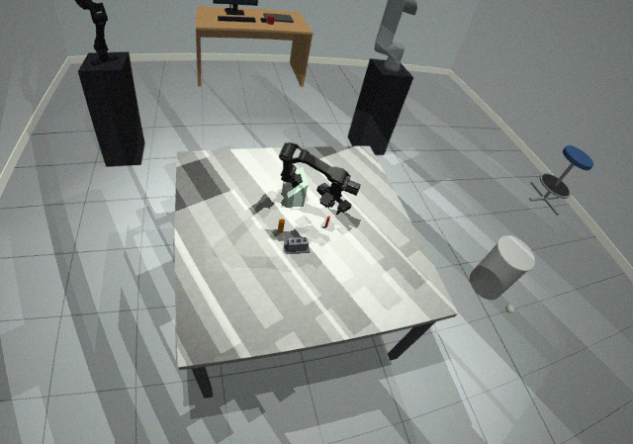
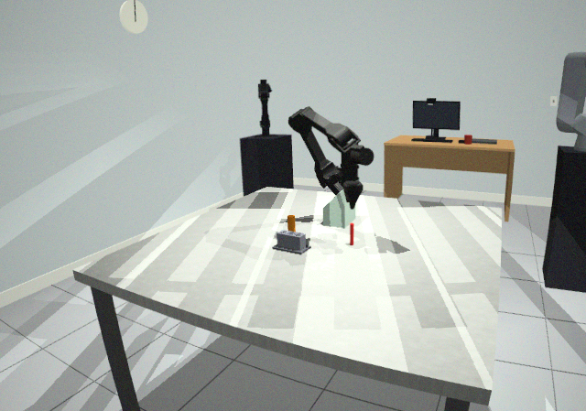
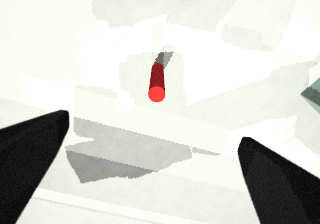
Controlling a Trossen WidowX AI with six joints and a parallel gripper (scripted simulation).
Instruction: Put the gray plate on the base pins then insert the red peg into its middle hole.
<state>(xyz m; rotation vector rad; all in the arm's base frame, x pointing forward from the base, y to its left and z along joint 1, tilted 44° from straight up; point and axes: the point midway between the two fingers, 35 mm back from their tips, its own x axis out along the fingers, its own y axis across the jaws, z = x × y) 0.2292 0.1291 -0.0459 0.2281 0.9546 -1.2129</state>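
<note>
Now: the red peg 11 cm below my gripper tip and 1 cm to the left of it. Round my gripper tip: gray plate: 18 cm to the right, 11 cm ahead, 10 cm below; orange cylinder: 24 cm to the right, 11 cm below; pin base: 18 cm to the right, 14 cm below, 11 cm ahead.
</note>
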